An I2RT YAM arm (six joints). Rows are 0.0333 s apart.
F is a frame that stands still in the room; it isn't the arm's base.
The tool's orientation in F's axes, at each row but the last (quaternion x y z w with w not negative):
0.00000 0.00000 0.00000 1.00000
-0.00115 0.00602 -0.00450 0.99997
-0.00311 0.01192 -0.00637 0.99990
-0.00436 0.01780 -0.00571 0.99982
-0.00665 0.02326 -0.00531 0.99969
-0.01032 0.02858 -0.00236 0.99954
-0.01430 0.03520 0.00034 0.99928
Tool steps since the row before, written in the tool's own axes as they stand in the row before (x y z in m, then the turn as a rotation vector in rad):
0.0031 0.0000 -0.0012 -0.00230 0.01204 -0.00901
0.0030 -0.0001 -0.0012 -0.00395 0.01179 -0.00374
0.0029 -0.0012 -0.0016 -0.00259 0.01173 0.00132
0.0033 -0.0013 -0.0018 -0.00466 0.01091 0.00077
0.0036 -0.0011 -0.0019 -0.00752 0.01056 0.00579
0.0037 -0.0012 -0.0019 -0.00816 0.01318 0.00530
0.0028 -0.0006 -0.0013 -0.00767 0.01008 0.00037
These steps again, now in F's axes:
0.0031 0.0000 -0.0012 -0.00230 0.01204 -0.00901
0.0030 -0.0001 -0.0012 -0.00389 0.01182 -0.00372
0.0028 -0.0012 -0.0017 -0.00241 0.01177 0.00131
0.0032 -0.0014 -0.0019 -0.00451 0.01097 0.00084
0.0035 -0.0012 -0.0021 -0.00713 0.01072 0.00599
0.0036 -0.0013 -0.0021 -0.00779 0.01333 0.00548
0.0027 -0.0006 -0.0015 -0.00764 0.01009 0.00062

